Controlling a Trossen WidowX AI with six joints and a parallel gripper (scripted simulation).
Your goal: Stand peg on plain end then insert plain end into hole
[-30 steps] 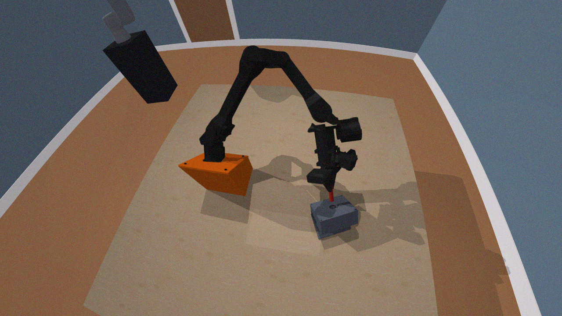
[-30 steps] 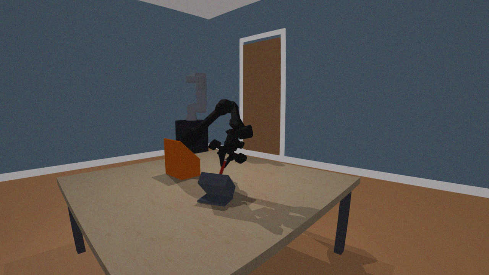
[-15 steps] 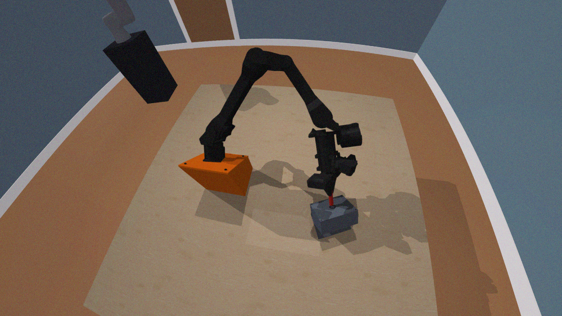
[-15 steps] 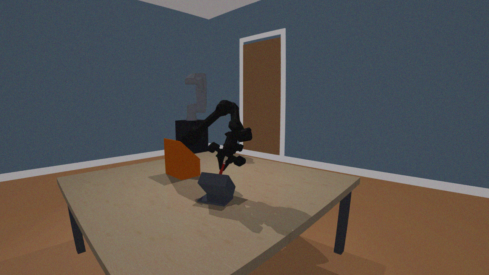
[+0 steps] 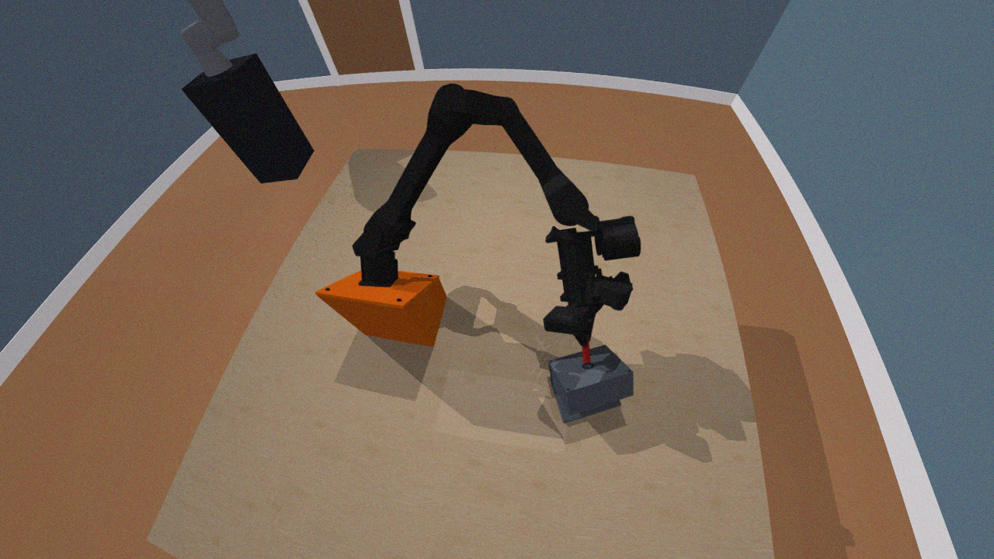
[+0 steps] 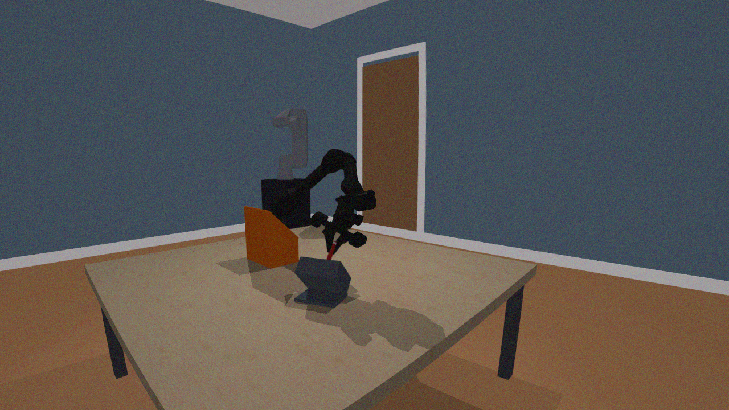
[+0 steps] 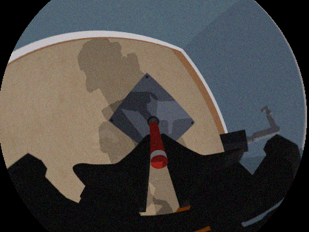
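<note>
Now: the red peg 1 cm to the left of my gripper tip and 1 cm above it. From my gripper tip the other things lie so: grey sloped panel (1 cm ahead, 5 cm to the right, 5 cm below).
</note>
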